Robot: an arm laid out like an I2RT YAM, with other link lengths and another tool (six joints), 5 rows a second.
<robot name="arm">
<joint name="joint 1" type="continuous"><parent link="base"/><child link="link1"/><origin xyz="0 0 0.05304" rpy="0 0 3.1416"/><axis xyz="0 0 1"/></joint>
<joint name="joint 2" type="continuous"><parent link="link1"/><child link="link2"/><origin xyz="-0.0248 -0.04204 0.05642" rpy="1.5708 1.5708 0"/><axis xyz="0 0 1"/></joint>
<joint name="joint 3" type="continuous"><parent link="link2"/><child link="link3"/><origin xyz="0 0.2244 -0.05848" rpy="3.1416 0 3.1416"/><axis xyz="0 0 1"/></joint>
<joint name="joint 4" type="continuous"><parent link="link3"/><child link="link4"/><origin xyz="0.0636 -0.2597 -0.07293" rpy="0 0 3.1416"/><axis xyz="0 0 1"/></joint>
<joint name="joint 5" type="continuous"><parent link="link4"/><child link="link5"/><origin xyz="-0.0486 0.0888 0.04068" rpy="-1.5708 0 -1.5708"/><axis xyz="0 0 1"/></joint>
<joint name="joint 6" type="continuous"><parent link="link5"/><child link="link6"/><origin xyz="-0.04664 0 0.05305" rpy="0 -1.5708 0"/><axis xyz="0 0 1"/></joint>
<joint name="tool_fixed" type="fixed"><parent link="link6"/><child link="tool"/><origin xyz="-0.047 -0.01 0.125" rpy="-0.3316 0 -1.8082"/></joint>
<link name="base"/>
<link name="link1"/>
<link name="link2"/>
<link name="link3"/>
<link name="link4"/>
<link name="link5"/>
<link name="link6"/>
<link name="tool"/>
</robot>
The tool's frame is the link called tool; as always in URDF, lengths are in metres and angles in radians. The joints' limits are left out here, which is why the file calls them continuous.
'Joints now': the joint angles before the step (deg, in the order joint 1, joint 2, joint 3, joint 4, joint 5, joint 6). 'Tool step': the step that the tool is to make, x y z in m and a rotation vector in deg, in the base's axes. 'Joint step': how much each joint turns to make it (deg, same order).
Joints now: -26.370 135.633 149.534 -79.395 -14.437 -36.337
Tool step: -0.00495 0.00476 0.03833 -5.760 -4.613 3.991
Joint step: 0.130 -7.233 -5.725 3.978 1.006 -5.005
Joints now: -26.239 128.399 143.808 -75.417 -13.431 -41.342
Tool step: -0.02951 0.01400 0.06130 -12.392 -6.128 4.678
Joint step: 0.830 -17.266 -16.062 8.173 4.786 -8.131
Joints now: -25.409 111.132 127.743 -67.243 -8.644 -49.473
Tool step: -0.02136 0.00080 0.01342 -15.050 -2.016 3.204
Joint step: 0.918 -12.851 -16.850 11.343 7.802 -10.426
